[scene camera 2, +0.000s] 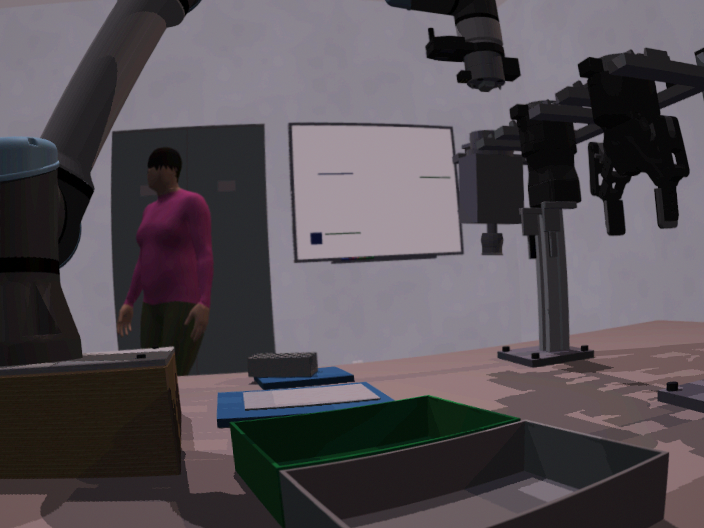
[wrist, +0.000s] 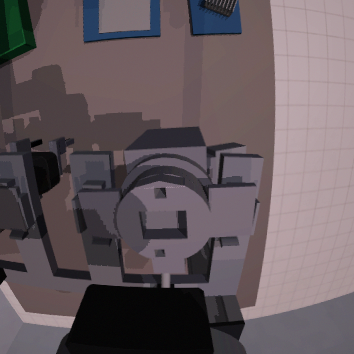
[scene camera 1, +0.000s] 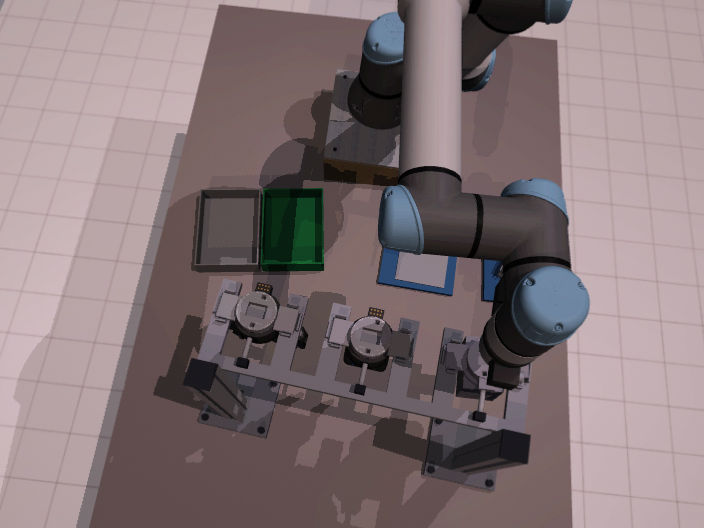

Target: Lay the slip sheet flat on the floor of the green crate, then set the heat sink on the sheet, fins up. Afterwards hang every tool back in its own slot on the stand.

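Pixels of known places: hand, its tool point: [scene camera 2: 486,83]; arm's base, origin of its link: [scene camera 2: 14,362] [scene camera 1: 379,102].
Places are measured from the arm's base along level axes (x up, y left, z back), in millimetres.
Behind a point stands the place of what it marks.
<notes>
The white slip sheet [scene camera 1: 421,269] {x -76, y 141, z -375 mm} [scene camera 2: 309,396] {x -76, y 139, z -330 mm} [wrist: 124,15] {x -76, y 143, z -375 mm} lies flat on a blue tray [scene camera 1: 388,273] {x -78, y 69, z -394 mm} [scene camera 2: 230,410] {x -78, y 99, z -229 mm} [wrist: 91,27] {x -78, y 69, z -390 mm}. The grey heat sink [scene camera 2: 282,365] {x -60, y 325, z -325 mm} [wrist: 220,6] {x -72, y 345, z -368 mm} lies fins up on a second blue tray [scene camera 2: 335,375] {x -78, y 296, z -400 mm} [wrist: 215,26] {x -78, y 333, z -410 mm}, mostly hidden by the arm in scene camera 1. The green crate [scene camera 1: 292,266] {x -59, y -142, z -414 mm} [scene camera 2: 255,454] {x -51, y -185, z -232 mm} [wrist: 22,46] {x -55, y -89, z -406 mm} holds nothing visible. The arm's bare tool changer [scene camera 2: 484,82] {x 359, y 200, z -643 mm} carries no gripper and is above and apart from the vacuum tool [scene camera 1: 473,362] {x 275, y 193, z -657 mm} [scene camera 2: 490,187] {x 188, y 191, z -627 mm} [wrist: 162,200] {x 278, y 216, z -630 mm}, which hangs in the stand's end slot.
The stand [scene camera 1: 324,389] {x 254, y -23, z -722 mm} [scene camera 2: 554,284] {x 35, y 235, z -763 mm} also holds the 50 mm gripper [scene camera 1: 369,341] [scene camera 2: 550,153] in its middle slot and the 85 mm gripper [scene camera 1: 255,312] [scene camera 2: 631,113] in its other end slot. A grey crate [scene camera 1: 227,267] {x -61, y -282, z -435 mm} [scene camera 2: 614,494] {x -55, y -356, z -397 mm} adjoins the green one. A person [scene camera 2: 173,244] stands behind the table.
</notes>
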